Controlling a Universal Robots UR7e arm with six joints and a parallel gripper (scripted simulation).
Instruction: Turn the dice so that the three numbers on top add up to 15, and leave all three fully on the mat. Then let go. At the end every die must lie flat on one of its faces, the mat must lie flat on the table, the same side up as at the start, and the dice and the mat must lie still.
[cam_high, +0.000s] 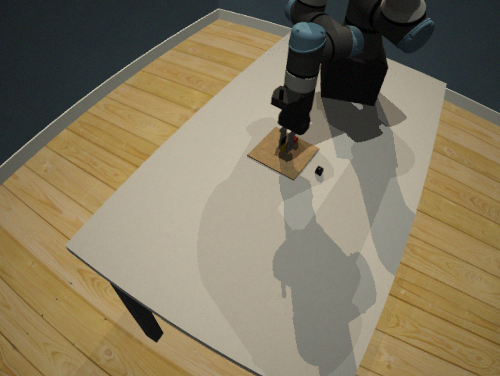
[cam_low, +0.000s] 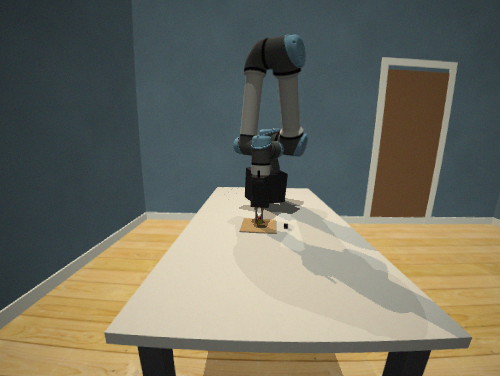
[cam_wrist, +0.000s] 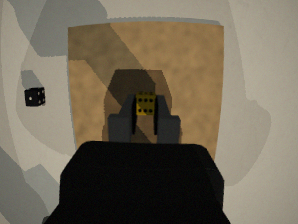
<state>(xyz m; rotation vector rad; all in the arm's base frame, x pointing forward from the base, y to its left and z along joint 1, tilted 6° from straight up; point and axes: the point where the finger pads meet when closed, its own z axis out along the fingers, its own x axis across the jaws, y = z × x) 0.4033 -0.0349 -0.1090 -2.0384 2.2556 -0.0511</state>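
My hand is 10 mm above the yellow die. Also, from my hand: black die (20 mm ahead, 110 mm to the left, 20 mm below); red die (40 mm behind, 20 mm below); brown mat (30 mm below).
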